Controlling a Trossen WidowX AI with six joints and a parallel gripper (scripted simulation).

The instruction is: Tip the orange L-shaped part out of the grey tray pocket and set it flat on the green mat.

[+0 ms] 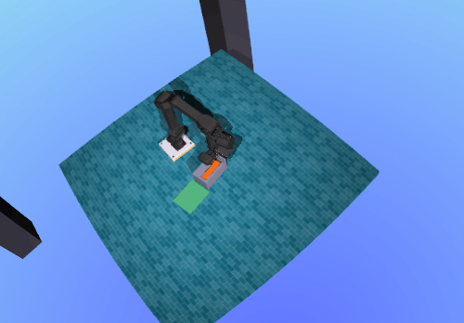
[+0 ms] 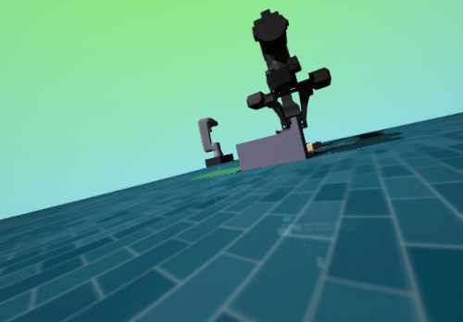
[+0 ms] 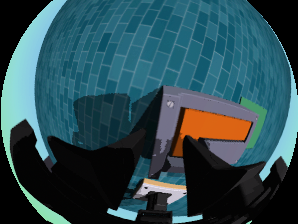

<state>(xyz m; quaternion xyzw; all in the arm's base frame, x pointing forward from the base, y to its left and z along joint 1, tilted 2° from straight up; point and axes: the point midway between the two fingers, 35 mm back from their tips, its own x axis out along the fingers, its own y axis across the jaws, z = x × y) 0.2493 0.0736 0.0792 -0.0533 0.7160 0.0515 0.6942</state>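
Right now my gripper tip is 50 mm to the left of the orange L-shaped part, 20 mm above it and 10 mm short of it. From my gripper tip the other things lie so: green mat (220 mm to the right, 90 mm below, 30 mm ahead).
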